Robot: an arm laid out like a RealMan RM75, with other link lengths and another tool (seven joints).
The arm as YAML. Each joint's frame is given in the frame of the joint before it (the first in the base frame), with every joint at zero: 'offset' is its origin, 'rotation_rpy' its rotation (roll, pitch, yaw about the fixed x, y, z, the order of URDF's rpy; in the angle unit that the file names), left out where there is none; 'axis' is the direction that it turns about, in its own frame. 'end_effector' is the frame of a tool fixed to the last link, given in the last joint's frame.
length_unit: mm
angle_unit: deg
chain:
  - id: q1
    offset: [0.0, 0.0, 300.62]
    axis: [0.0, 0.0, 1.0]
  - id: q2
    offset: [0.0, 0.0, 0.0]
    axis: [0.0, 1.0, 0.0]
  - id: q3
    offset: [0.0, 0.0, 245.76]
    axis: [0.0, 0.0, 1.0]
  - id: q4
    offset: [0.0, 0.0, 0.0]
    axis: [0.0, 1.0, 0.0]
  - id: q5
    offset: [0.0, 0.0, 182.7]
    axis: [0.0, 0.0, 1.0]
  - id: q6
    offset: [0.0, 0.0, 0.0]
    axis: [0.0, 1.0, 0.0]
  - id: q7
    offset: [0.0, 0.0, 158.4]
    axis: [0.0, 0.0, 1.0]
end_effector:
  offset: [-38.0, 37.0, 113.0]
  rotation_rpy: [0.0, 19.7, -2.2]
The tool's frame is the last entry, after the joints.
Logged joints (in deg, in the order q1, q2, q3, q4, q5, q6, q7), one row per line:
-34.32 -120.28 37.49 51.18 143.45 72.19 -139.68
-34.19 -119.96 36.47 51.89 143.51 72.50 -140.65
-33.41 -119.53 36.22 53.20 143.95 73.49 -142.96
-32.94 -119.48 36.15 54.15 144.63 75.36 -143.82
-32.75 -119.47 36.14 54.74 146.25 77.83 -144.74
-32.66 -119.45 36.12 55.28 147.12 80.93 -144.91
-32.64 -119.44 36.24 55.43 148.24 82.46 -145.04
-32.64 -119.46 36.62 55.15 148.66 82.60 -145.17
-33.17 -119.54 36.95 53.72 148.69 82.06 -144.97
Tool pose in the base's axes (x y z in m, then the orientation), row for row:
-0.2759 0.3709 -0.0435 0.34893 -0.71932 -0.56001 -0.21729
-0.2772 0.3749 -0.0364 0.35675 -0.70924 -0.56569 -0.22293
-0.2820 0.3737 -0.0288 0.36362 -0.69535 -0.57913 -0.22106
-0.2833 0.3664 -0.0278 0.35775 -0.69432 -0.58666 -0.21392
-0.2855 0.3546 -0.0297 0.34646 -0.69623 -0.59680 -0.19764
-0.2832 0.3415 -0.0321 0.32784 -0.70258 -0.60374 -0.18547
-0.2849 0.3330 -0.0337 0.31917 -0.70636 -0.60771 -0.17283
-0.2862 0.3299 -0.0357 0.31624 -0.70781 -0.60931 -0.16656
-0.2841 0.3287 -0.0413 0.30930 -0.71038 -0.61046 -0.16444
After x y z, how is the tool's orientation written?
As a quaternion, w x y z.
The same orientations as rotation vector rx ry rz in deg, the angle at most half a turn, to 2 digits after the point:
-106.81 -83.16 -32.27
-104.92 -83.68 -32.98
-102.53 -85.39 -32.59
-102.66 -86.74 -31.63
-103.51 -88.72 -29.38
-105.40 -90.57 -27.82
-106.42 -91.55 -26.04
-106.79 -91.93 -25.13
-107.54 -92.42 -24.89

